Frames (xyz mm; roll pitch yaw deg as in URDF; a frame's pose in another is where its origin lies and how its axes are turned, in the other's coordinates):
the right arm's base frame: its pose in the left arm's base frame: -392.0 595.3 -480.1 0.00 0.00 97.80
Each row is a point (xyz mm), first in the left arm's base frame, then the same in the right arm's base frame.
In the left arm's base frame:
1: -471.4 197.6 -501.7
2: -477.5 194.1 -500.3
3: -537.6 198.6 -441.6
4: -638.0 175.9 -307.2
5: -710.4 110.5 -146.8
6: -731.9 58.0 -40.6
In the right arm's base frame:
1: -383.2 132.6 -21.6
2: -385.9 139.2 -20.2
3: -373.3 198.1 38.5
4: -382.1 300.6 172.9
5: -437.1 381.2 333.3
6: -486.2 409.7 439.5

